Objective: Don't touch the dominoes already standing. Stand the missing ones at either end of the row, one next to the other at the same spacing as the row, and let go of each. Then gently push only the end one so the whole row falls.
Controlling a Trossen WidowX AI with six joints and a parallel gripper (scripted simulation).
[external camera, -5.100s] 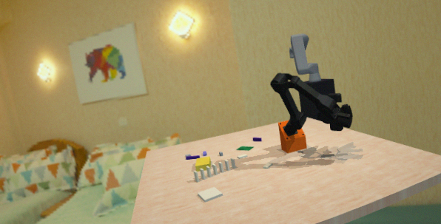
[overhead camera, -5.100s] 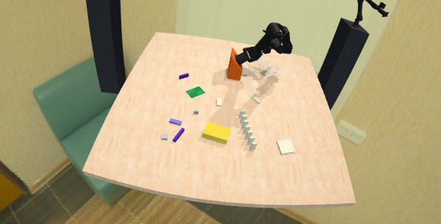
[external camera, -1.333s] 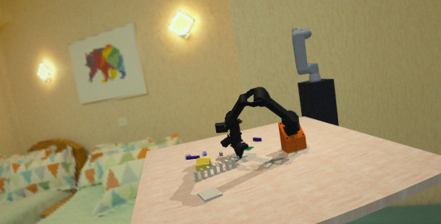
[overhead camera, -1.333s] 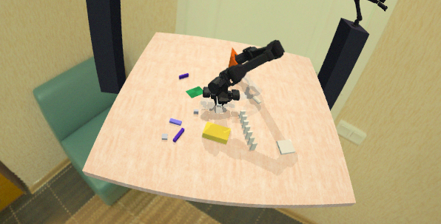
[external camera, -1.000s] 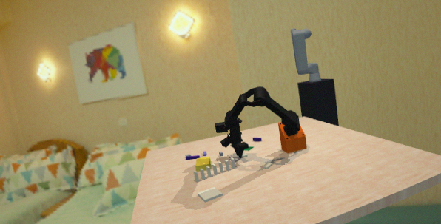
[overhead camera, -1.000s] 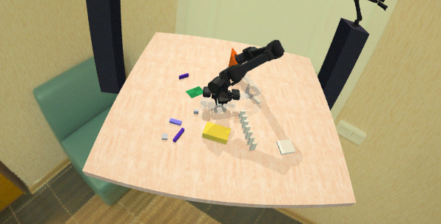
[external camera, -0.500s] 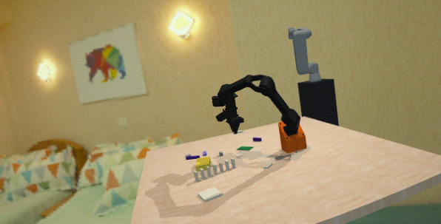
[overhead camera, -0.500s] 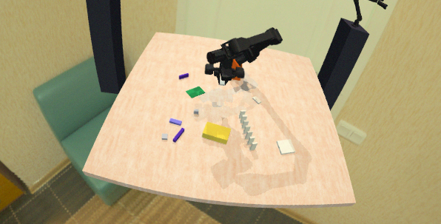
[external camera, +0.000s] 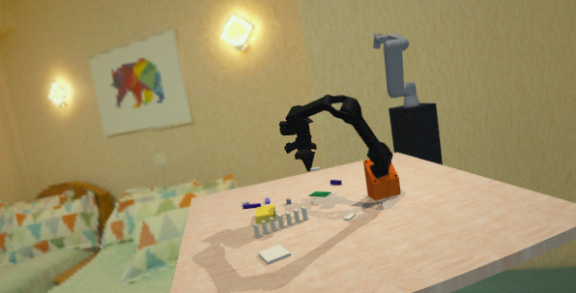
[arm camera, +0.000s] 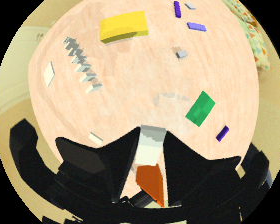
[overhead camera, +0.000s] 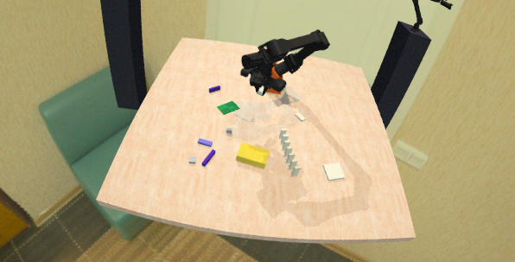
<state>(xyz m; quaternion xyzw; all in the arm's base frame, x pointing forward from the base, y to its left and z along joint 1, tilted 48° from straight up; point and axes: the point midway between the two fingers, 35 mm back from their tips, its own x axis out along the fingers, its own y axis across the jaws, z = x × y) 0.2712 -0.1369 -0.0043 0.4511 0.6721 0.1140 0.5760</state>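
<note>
Now: the green tile 7 cm behind my gripper tip, 13 cm to the right of it and 16 cm below it. The rest, counted from my gripper tip: white flat tile: 26 cm ahead, 34 cm to the left, 15 cm below; yellow block: 22 cm ahead, 1 cm to the right, 14 cm below.
</note>
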